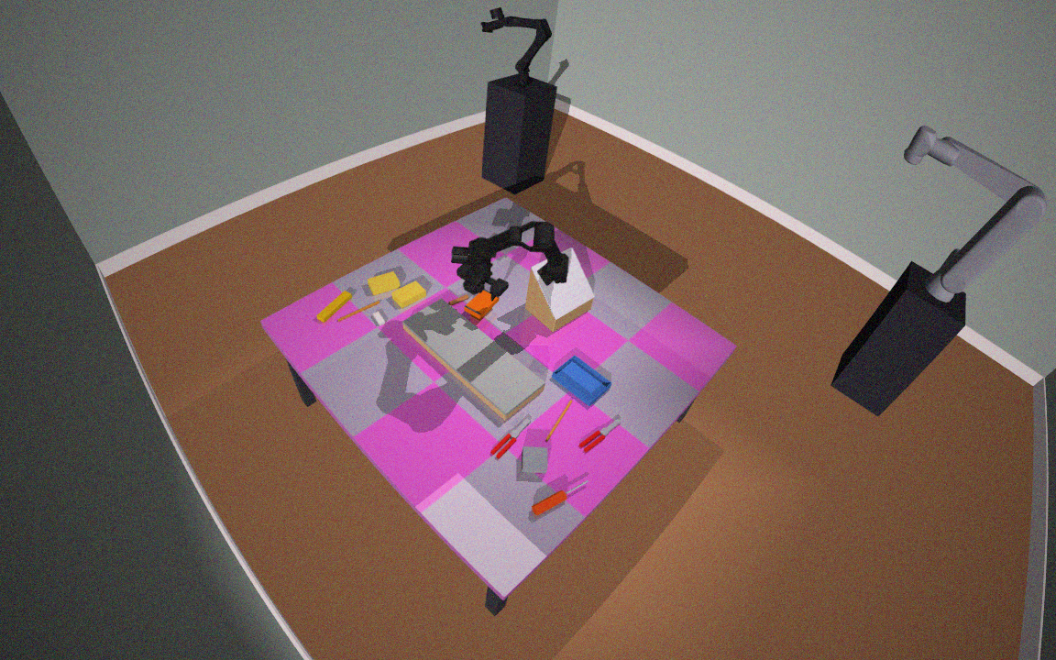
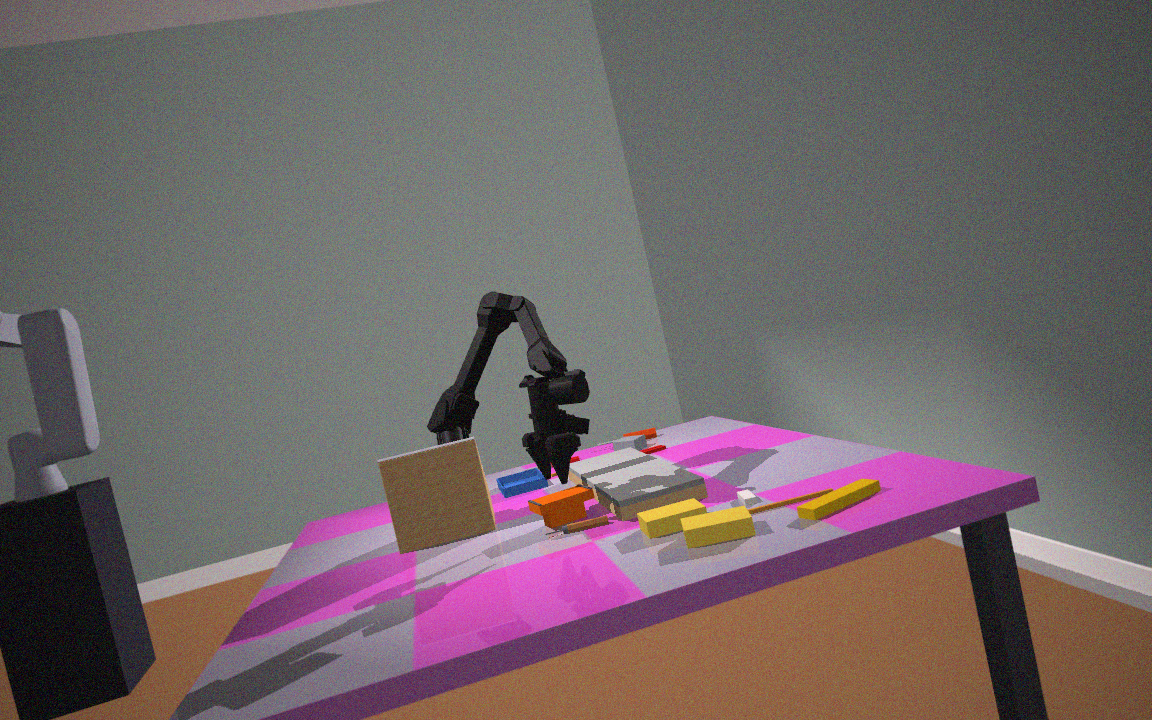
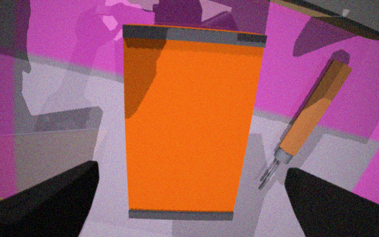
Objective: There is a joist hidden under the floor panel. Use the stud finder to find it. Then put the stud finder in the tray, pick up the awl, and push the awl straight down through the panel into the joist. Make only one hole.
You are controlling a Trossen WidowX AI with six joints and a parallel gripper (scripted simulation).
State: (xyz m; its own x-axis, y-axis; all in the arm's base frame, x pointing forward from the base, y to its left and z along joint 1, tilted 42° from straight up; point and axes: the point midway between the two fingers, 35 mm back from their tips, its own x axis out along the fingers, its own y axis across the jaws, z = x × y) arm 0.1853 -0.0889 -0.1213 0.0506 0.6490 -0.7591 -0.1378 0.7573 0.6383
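The orange stud finder lies 7 cm below my gripper tip and 2 cm ahead of it. Also, from my gripper tip: square indicator 9 cm below, 3 cm ahead, 1 cm to the left; then brown-handled awl 9 cm to the right, 8 cm below, 1 cm behind; then small white block 30 cm ahead, 23 cm to the right, 8 cm below.
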